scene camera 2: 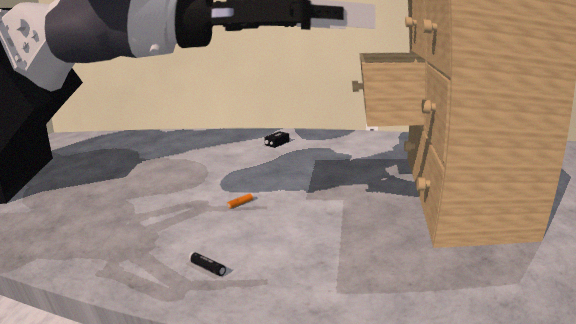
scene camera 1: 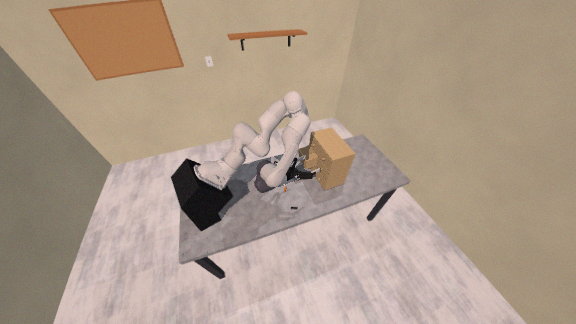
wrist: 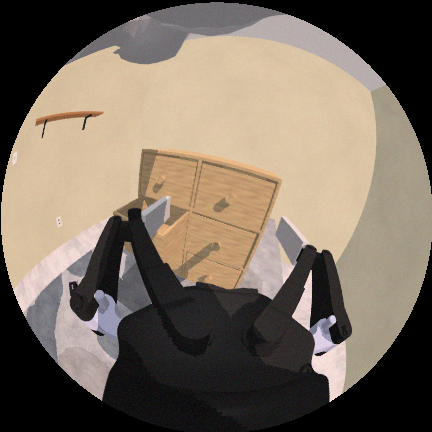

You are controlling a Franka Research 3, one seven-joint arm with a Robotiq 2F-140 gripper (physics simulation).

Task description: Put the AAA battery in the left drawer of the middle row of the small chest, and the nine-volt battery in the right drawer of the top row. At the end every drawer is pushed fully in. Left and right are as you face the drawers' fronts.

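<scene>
The small chest [scene camera 1: 336, 142] [scene camera 2: 500, 150] [wrist: 198, 160] stands upright. Its middle-row left drawer [scene camera 2: 395, 92] [wrist: 172, 247] is pulled out; a finger partly hides its inside in the wrist view. The top-row right drawer [scene camera 2: 440, 45] [wrist: 240, 187] is in. My gripper [scene camera 1: 310, 165] [wrist: 225, 215] is open and empty, at top-row height in front of the chest, its fingertips short of the fronts. The orange AAA battery [scene camera 1: 285, 189] [scene camera 2: 240, 201] lies on the table. The black nine-volt battery [scene camera 2: 276, 139] lies farther back; the wrist view shows neither battery.
A thicker black cylindrical battery [scene camera 1: 294, 208] [scene camera 2: 208, 264] lies nearer the front edge of the table [scene camera 1: 385, 165]. The arm's black base block [scene camera 1: 200, 200] is at the opposite end from the chest. The open drawer juts out below the gripper's height.
</scene>
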